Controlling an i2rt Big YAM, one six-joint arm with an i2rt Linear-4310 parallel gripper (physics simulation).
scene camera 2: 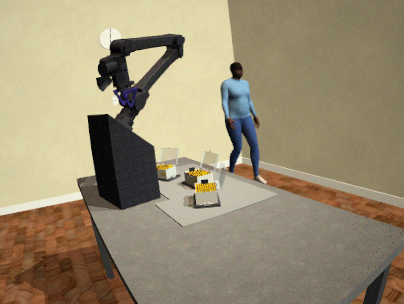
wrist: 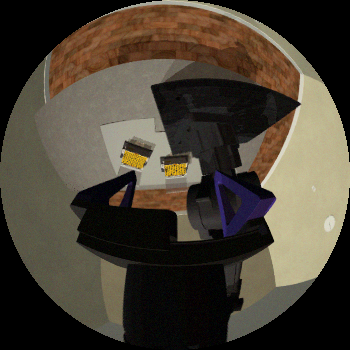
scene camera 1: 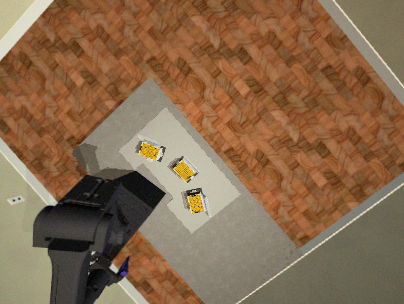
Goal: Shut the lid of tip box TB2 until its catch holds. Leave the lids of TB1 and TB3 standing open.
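Frame: origin at the arm's base, x ahead, y left, z up, level; metres.
Where they show: gripper, fingertip midpoint: (scene camera 2: 127,105) (wrist: 174,174) (scene camera 1: 120,248); arm's base at its link origin: (scene camera 2: 120,127) (wrist: 209,126).
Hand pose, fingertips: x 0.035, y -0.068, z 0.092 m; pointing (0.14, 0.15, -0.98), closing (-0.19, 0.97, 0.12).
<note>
Things, the pixels of their top centre, and the offset from my fingertips. Level surfaces: height alone.
- far box at its top centre: (scene camera 2: 160,166) (scene camera 1: 148,153) dx +0.179, dy +0.326, dz -0.351 m
- middle box at its top centre: (scene camera 2: 197,169) (wrist: 175,171) (scene camera 1: 183,171) dx +0.311, dy +0.106, dz -0.343 m
- grey table at its surface level: dz -0.420 m
- pale mat at its surface level: dz -0.417 m
Three tip boxes with yellow tips stand on the pale mat, their clear lids up; I cannot read which is TB1, TB2 or TB3. The far box (scene camera 1: 150,150) (scene camera 2: 166,172) has its lid (scene camera 2: 169,155) upright. The middle box (scene camera 1: 184,170) (scene camera 2: 197,178) (wrist: 175,169) has its lid (scene camera 2: 210,159) up. The near box (scene camera 1: 196,202) (scene camera 2: 206,197) (wrist: 135,159) has its lid (scene camera 2: 221,175) standing open too. The far box does not show in the wrist view. My gripper (scene camera 2: 126,97) (wrist: 174,174) is open and empty, high above the table and away from the boxes.
A tall black block with a sloped top (scene camera 1: 141,194) (scene camera 2: 129,170) (wrist: 215,105) stands on the grey table (scene camera 1: 245,250) (scene camera 2: 280,245) (wrist: 75,120), beside the pale mat (scene camera 1: 170,120) (scene camera 2: 185,217) (wrist: 112,135). A person (scene camera 2: 240,105) stands on the floor beyond the table.
</note>
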